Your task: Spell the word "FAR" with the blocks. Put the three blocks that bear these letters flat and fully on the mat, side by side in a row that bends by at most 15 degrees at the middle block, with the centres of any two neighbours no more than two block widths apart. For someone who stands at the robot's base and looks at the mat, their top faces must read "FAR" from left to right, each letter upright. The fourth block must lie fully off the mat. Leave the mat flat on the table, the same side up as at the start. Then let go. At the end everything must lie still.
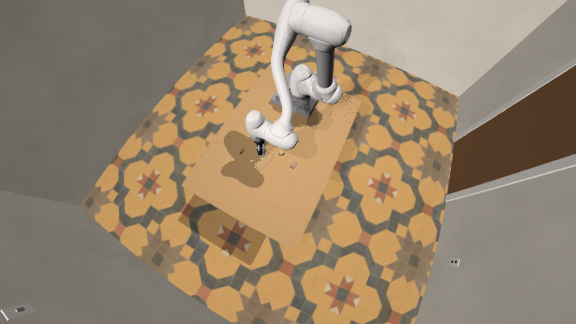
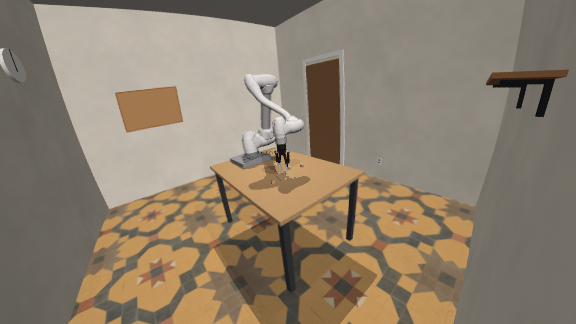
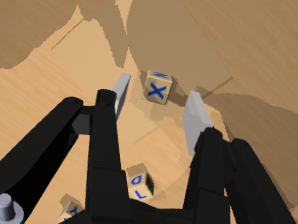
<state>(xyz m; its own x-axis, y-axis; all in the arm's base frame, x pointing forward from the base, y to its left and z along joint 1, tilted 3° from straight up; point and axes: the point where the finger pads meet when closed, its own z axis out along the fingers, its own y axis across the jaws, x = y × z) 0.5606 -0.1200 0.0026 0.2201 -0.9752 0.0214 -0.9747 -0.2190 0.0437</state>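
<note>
My gripper is now 3 cm short of the tan mat, 1 cm to the left of it and 7 cm above it. From my hand the other things lie so: R block 3 cm ahead, 16 cm to the right, 6 cm below.
</note>
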